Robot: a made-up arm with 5 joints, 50 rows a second.
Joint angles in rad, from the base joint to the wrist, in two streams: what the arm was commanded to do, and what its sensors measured. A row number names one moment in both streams.
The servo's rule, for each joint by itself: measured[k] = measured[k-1] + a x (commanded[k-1-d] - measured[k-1]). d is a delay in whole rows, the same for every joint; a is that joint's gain. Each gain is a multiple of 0.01, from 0.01 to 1. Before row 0 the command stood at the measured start. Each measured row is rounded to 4 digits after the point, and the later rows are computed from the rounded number. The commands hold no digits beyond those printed.
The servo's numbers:
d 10
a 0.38 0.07 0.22 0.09 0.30
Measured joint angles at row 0:
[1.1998, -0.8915, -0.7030, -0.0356, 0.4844]
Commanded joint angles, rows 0 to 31:
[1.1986, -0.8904, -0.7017, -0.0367, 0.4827]
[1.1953, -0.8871, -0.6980, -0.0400, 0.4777]
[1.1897, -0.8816, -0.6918, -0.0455, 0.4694]
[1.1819, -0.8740, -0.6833, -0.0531, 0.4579]
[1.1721, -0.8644, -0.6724, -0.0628, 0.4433]
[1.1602, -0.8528, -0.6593, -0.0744, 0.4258]
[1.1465, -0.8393, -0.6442, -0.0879, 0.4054]
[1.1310, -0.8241, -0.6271, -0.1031, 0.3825]
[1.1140, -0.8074, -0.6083, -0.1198, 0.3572]
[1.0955, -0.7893, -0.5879, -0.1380, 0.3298]
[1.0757, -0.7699, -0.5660, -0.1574, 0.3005]
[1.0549, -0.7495, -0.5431, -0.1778, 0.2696]
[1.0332, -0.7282, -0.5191, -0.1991, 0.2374]
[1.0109, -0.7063, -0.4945, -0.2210, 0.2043]
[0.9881, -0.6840, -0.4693, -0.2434, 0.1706]
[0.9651, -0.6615, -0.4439, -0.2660, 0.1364]
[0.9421, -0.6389, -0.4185, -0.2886, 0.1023]
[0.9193, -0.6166, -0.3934, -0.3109, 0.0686]
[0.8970, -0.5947, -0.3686, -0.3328, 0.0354]
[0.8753, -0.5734, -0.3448, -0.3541, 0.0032]
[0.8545, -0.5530, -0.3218, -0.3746, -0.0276]
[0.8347, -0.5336, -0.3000, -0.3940, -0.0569]
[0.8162, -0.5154, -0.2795, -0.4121, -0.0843]
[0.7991, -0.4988, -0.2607, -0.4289, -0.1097]
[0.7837, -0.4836, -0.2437, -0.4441, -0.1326]
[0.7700, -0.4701, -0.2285, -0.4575, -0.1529]
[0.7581, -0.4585, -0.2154, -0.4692, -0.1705]
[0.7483, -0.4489, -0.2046, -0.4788, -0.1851]
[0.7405, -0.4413, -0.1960, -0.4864, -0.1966]
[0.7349, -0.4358, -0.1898, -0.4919, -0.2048]
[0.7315, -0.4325, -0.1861, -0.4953, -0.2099]
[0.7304, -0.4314, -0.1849, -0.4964, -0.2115]
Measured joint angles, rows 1 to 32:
[1.1998, -0.8915, -0.7030, -0.0356, 0.4844]
[1.1998, -0.8915, -0.7030, -0.0356, 0.4844]
[1.1998, -0.8915, -0.7030, -0.0356, 0.4844]
[1.1998, -0.8915, -0.7030, -0.0356, 0.4844]
[1.1998, -0.8915, -0.7030, -0.0356, 0.4844]
[1.1998, -0.8915, -0.7030, -0.0356, 0.4844]
[1.1998, -0.8915, -0.7030, -0.0356, 0.4844]
[1.1998, -0.8915, -0.7030, -0.0356, 0.4844]
[1.1998, -0.8915, -0.7030, -0.0356, 0.4844]
[1.1998, -0.8915, -0.7030, -0.0356, 0.4844]
[1.1993, -0.8914, -0.7027, -0.0357, 0.4839]
[1.1978, -0.8911, -0.7017, -0.0361, 0.4820]
[1.1947, -0.8904, -0.6995, -0.0369, 0.4782]
[1.1898, -0.8893, -0.6959, -0.0384, 0.4721]
[1.1831, -0.8876, -0.6907, -0.0406, 0.4635]
[1.1744, -0.8852, -0.6838, -0.0436, 0.4522]
[1.1638, -0.8820, -0.6751, -0.0476, 0.4382]
[1.1513, -0.8779, -0.6645, -0.0526, 0.4215]
[1.1371, -0.8730, -0.6521, -0.0586, 0.4022]
[1.1213, -0.8671, -0.6380, -0.0657, 0.3805]
[1.1040, -0.8603, -0.6222, -0.0740, 0.3565]
[1.0853, -0.8525, -0.6048, -0.0833, 0.3304]
[1.0655, -0.8438, -0.5859, -0.0937, 0.3025]
[1.0448, -0.8342, -0.5658, -0.1052, 0.2730]
[1.0233, -0.8237, -0.5446, -0.1176, 0.2423]
[1.0012, -0.8123, -0.5224, -0.1310, 0.2105]
[0.9787, -0.8002, -0.4995, -0.1452, 0.1780]
[0.9561, -0.7873, -0.4762, -0.1601, 0.1452]
[0.9336, -0.7738, -0.4525, -0.1756, 0.1123]
[0.9114, -0.7598, -0.4288, -0.1917, 0.0796]
[0.8898, -0.7453, -0.4053, -0.2082, 0.0474]
[0.8689, -0.7305, -0.3821, -0.2249, 0.0161]

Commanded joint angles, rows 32 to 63:
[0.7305, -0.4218, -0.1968, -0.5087, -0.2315]
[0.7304, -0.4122, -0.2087, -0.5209, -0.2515]
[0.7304, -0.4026, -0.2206, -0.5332, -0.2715]
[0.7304, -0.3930, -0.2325, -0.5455, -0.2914]
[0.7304, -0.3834, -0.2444, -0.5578, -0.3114]
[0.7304, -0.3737, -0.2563, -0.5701, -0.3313]
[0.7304, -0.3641, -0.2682, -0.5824, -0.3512]
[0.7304, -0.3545, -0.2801, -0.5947, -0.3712]
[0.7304, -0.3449, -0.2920, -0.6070, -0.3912]
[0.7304, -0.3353, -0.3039, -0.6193, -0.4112]
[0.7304, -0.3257, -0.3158, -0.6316, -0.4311]
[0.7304, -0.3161, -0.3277, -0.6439, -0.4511]
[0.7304, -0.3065, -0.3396, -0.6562, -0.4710]
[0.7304, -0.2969, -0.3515, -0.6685, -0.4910]
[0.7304, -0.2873, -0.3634, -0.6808, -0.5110]
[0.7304, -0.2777, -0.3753, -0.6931, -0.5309]
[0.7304, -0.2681, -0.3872, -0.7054, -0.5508]
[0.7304, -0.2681, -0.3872, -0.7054, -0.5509]
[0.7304, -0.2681, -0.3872, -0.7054, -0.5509]
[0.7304, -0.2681, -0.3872, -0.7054, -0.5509]
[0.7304, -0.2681, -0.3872, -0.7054, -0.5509]
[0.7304, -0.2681, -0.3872, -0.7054, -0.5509]
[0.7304, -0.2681, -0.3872, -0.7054, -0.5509]
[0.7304, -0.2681, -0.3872, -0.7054, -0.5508]
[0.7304, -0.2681, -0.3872, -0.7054, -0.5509]
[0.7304, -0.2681, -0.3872, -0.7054, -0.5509]
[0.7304, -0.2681, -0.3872, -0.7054, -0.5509]
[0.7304, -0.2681, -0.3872, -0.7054, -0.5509]
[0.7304, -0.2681, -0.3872, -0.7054, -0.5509]
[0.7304, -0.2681, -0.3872, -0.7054, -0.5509]
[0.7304, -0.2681, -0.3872, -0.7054, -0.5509]
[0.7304, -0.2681, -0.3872, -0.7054, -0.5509]
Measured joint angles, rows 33 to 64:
[0.8489, -0.7154, -0.3595, -0.2417, -0.0140]
[0.8300, -0.7002, -0.3378, -0.2585, -0.0427]
[0.8124, -0.6850, -0.3171, -0.2752, -0.0697]
[0.7963, -0.6700, -0.2976, -0.2916, -0.0947]
[0.7818, -0.6552, -0.2795, -0.3076, -0.1174]
[0.7691, -0.6408, -0.2630, -0.3230, -0.1377]
[0.7582, -0.6268, -0.2483, -0.3377, -0.1554]
[0.7493, -0.6134, -0.2354, -0.3516, -0.1702]
[0.7425, -0.6007, -0.2246, -0.3645, -0.1821]
[0.7379, -0.5888, -0.2159, -0.3764, -0.1909]
[0.7351, -0.5771, -0.2117, -0.3883, -0.2031]
[0.7333, -0.5656, -0.2110, -0.4002, -0.2176]
[0.7322, -0.5542, -0.2131, -0.4122, -0.2338]
[0.7315, -0.5429, -0.2174, -0.4242, -0.2511]
[0.7311, -0.5317, -0.2233, -0.4362, -0.2692]
[0.7308, -0.5206, -0.2306, -0.4483, -0.2878]
[0.7306, -0.5096, -0.2389, -0.4604, -0.3068]
[0.7305, -0.4987, -0.2480, -0.4725, -0.3261]
[0.7305, -0.4879, -0.2577, -0.4846, -0.3456]
[0.7305, -0.4772, -0.2679, -0.4967, -0.3653]
[0.7305, -0.4666, -0.2784, -0.5088, -0.3850]
[0.7305, -0.4561, -0.2892, -0.5210, -0.4048]
[0.7305, -0.4456, -0.3003, -0.5332, -0.4247]
[0.7305, -0.4352, -0.3116, -0.5454, -0.4446]
[0.7305, -0.4248, -0.3230, -0.5576, -0.4645]
[0.7305, -0.4145, -0.3345, -0.5698, -0.4844]
[0.7305, -0.4043, -0.3461, -0.5820, -0.5043]
[0.7305, -0.3948, -0.3551, -0.5931, -0.5183]
[0.7305, -0.3859, -0.3622, -0.6032, -0.5281]
[0.7305, -0.3777, -0.3677, -0.6124, -0.5349]
[0.7305, -0.3700, -0.3720, -0.6208, -0.5397]
[0.7305, -0.3629, -0.3753, -0.6284, -0.5431]

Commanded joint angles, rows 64 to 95:
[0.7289, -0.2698, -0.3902, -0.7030, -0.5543]
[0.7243, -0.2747, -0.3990, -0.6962, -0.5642]
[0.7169, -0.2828, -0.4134, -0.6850, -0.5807]
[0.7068, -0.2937, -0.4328, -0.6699, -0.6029]
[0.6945, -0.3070, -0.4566, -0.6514, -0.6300]
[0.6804, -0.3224, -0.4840, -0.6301, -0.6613]
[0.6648, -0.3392, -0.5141, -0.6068, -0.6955]
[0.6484, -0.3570, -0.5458, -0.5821, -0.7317]
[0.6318, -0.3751, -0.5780, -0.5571, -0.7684]
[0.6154, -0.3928, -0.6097, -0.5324, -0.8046]
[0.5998, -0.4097, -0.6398, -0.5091, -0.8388]
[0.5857, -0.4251, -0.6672, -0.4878, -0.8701]
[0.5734, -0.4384, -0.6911, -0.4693, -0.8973]
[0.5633, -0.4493, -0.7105, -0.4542, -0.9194]
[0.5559, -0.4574, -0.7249, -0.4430, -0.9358]
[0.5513, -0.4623, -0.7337, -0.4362, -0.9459]
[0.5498, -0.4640, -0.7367, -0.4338, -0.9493]
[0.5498, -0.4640, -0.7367, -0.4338, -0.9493]
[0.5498, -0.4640, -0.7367, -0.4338, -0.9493]
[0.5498, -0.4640, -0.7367, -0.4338, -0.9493]
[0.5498, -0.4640, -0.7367, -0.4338, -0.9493]
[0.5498, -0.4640, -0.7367, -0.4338, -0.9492]
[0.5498, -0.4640, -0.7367, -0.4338, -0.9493]
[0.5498, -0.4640, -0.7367, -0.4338, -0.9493]
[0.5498, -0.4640, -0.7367, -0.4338, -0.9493]
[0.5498, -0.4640, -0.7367, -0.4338, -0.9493]
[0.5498, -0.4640, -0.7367, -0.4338, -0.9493]
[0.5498, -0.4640, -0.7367, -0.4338, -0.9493]
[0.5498, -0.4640, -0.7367, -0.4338, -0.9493]
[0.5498, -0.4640, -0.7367, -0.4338, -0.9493]
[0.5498, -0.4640, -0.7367, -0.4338, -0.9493]
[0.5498, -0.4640, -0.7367, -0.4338, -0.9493]
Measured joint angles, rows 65 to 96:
[0.7305, -0.3563, -0.3779, -0.6353, -0.5454]
[0.7305, -0.3501, -0.3799, -0.6416, -0.5470]
[0.7305, -0.3444, -0.3815, -0.6473, -0.5482]
[0.7305, -0.3391, -0.3828, -0.6525, -0.5490]
[0.7305, -0.3341, -0.3838, -0.6573, -0.5496]
[0.7305, -0.3295, -0.3845, -0.6616, -0.5500]
[0.7305, -0.3252, -0.3851, -0.6655, -0.5503]
[0.7305, -0.3212, -0.3856, -0.6691, -0.5505]
[0.7305, -0.3175, -0.3860, -0.6724, -0.5506]
[0.7305, -0.3140, -0.3863, -0.6754, -0.5507]
[0.7299, -0.3109, -0.3872, -0.6779, -0.5518]
[0.7278, -0.3084, -0.3898, -0.6795, -0.5555]
[0.7237, -0.3066, -0.3950, -0.6800, -0.5631]
[0.7173, -0.3057, -0.4033, -0.6791, -0.5750]
[0.7086, -0.3058, -0.4150, -0.6766, -0.5915]
[0.6979, -0.3070, -0.4302, -0.6724, -0.6124]
[0.6853, -0.3093, -0.4487, -0.6665, -0.6373]
[0.6713, -0.3126, -0.4701, -0.6589, -0.6656]
[0.6563, -0.3170, -0.4938, -0.6497, -0.6964]
[0.6408, -0.3223, -0.5193, -0.6391, -0.7289]
[0.6252, -0.3284, -0.5458, -0.6274, -0.7619]
[0.6102, -0.3352, -0.5725, -0.6148, -0.7944]
[0.5962, -0.3424, -0.5986, -0.6017, -0.8253]
[0.5837, -0.3499, -0.6232, -0.5884, -0.8535]
[0.5731, -0.3574, -0.6456, -0.5753, -0.8782]
[0.5648, -0.3647, -0.6650, -0.5628, -0.8985]
[0.5591, -0.3717, -0.6808, -0.5512, -0.9137]
[0.5556, -0.3782, -0.6931, -0.5406, -0.9244]
[0.5534, -0.3842, -0.7027, -0.5310, -0.9319]
[0.5520, -0.3898, -0.7102, -0.5223, -0.9371]
[0.5512, -0.3950, -0.7160, -0.5143, -0.9408]
[0.5507, -0.3998, -0.7206, -0.5071, -0.9433]

